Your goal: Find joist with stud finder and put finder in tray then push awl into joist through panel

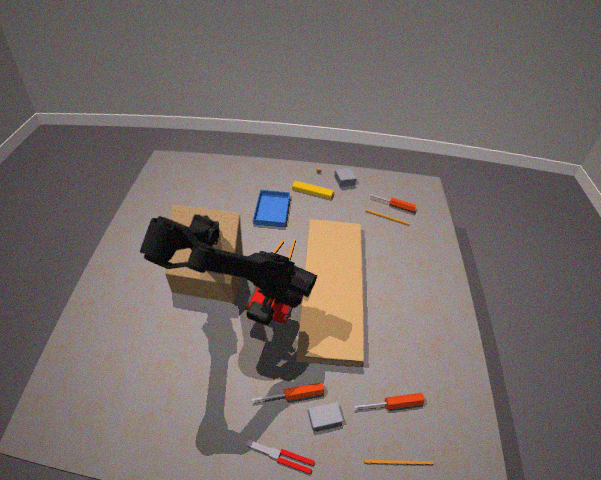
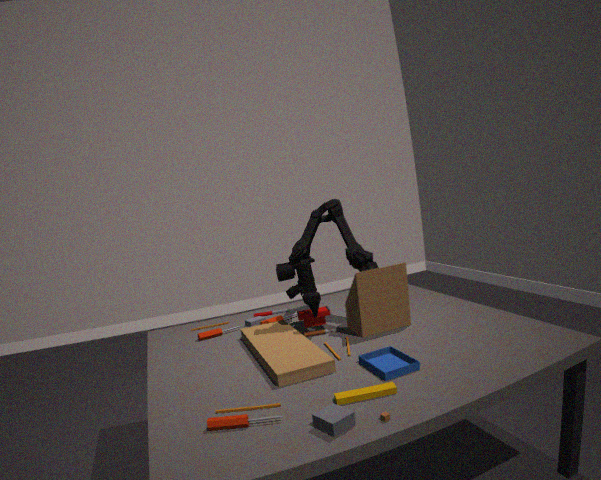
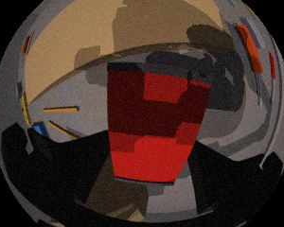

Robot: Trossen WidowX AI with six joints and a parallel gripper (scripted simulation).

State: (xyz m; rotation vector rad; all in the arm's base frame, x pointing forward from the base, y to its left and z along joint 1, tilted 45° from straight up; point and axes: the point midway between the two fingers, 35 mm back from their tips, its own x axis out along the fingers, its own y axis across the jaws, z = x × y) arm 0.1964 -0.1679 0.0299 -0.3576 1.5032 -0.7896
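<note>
Right now the red stud finder is 2 cm below my gripper tip and 1 cm behind it. Round my gripper tip: awl: 6 cm below, 4 cm to the left, 1 cm behind; blue tray: 46 cm to the left, 6 cm below, 6 cm behind; yellow bar: 59 cm to the left, 8 cm ahead, 6 cm below.
</note>
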